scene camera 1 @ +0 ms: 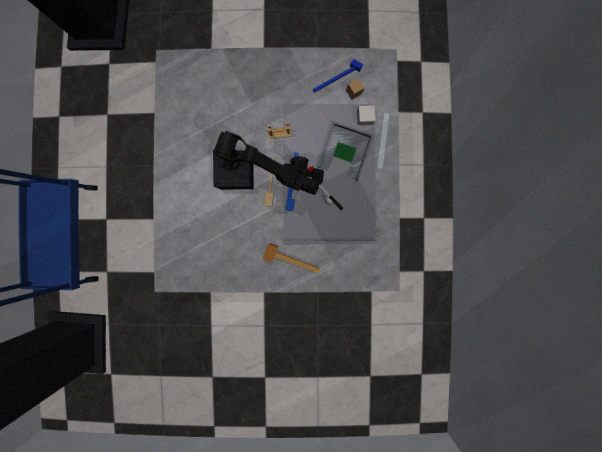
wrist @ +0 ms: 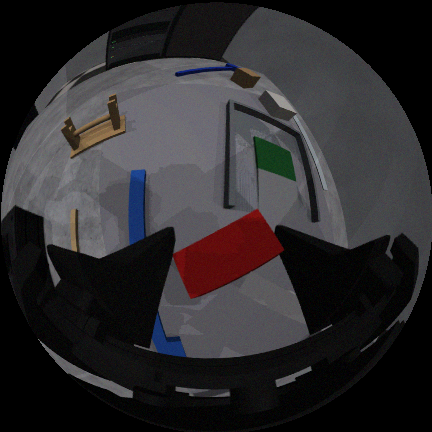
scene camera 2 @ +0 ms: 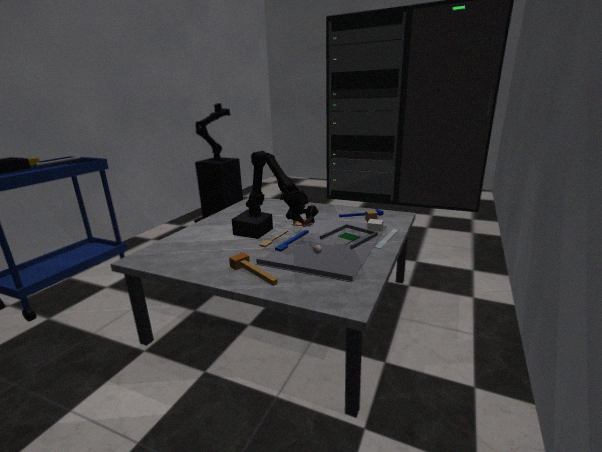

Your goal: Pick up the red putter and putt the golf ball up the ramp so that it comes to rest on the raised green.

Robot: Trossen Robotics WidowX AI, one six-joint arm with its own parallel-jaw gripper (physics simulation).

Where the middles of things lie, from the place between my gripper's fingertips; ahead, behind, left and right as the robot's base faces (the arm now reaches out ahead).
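Labels:
The small wooden frame (wrist: 116,125) sits 160 mm behind my hand, 210 mm to the left of it and 70 mm below it. Then there's the blue bar (wrist: 136,219), which is 80 mm behind my hand, 50 mm to the right of it and 100 mm below it. The raised green (wrist: 268,156) is 190 mm ahead of my hand, 120 mm to the left of it and 100 mm below it. And the red putter (wrist: 245,244), that's 50 mm ahead of my hand, 100 mm to the right of it and 60 mm above it.

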